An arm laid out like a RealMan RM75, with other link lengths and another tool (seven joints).
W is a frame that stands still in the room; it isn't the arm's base.
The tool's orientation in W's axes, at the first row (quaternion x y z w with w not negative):
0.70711 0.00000 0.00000 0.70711
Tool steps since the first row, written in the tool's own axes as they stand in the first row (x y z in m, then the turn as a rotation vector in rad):
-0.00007 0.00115 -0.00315 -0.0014 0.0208 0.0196
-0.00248 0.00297 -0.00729 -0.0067 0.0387 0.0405
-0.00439 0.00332 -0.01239 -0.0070 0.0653 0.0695
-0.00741 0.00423 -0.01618 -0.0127 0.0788 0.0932
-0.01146 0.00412 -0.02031 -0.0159 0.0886 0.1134
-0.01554 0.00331 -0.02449 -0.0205 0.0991 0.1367
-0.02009 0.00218 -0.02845 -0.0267 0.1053 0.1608
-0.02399 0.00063 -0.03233 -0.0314 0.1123 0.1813
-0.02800 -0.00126 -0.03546 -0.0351 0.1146 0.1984
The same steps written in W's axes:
-0.00007 0.00315 0.00115 -0.0014 -0.0196 0.0208
-0.00248 0.00729 0.00297 -0.0067 -0.0405 0.0387
-0.00439 0.01239 0.00332 -0.0070 -0.0695 0.0653
-0.00741 0.01618 0.00423 -0.0127 -0.0932 0.0788
-0.01146 0.02031 0.00412 -0.0159 -0.1134 0.0886
-0.01554 0.02449 0.00331 -0.0205 -0.1367 0.0991
-0.02009 0.02845 0.00218 -0.0267 -0.1608 0.1053
-0.02399 0.03233 0.00063 -0.0314 -0.1813 0.1123
-0.02800 0.03546 -0.00126 -0.0351 -0.1984 0.1146

